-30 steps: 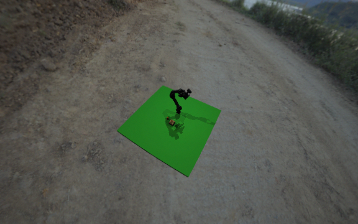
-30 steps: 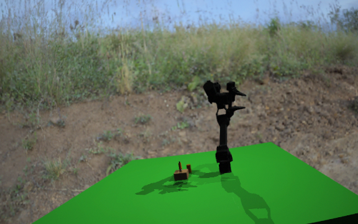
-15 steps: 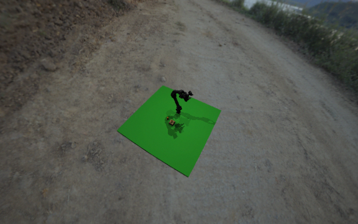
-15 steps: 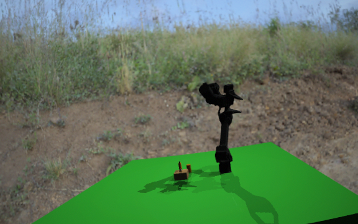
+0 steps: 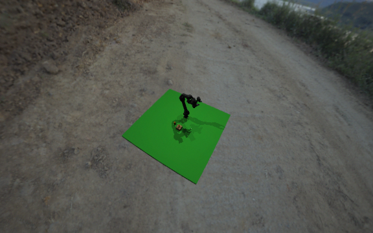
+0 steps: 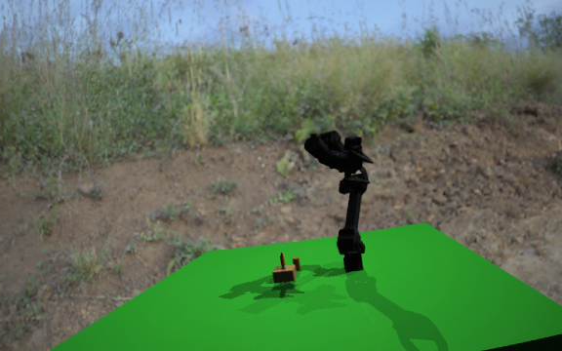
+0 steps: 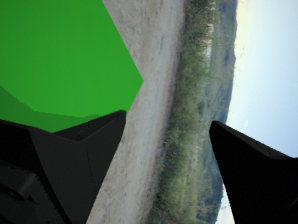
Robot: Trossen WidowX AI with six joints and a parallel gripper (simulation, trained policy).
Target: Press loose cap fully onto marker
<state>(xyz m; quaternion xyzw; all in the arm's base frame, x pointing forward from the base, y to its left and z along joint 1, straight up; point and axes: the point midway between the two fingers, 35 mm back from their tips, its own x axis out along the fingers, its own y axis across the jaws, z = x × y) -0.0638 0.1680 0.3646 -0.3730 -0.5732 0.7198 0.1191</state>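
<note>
Now: the orange cap 33 cm below my gripper tip, 31 cm ahead of it and 26 cm to the right of it. From my gripper tip the other things lie so: brown holder block 35 cm ahead, 33 cm below, 16 cm to the right.
</note>
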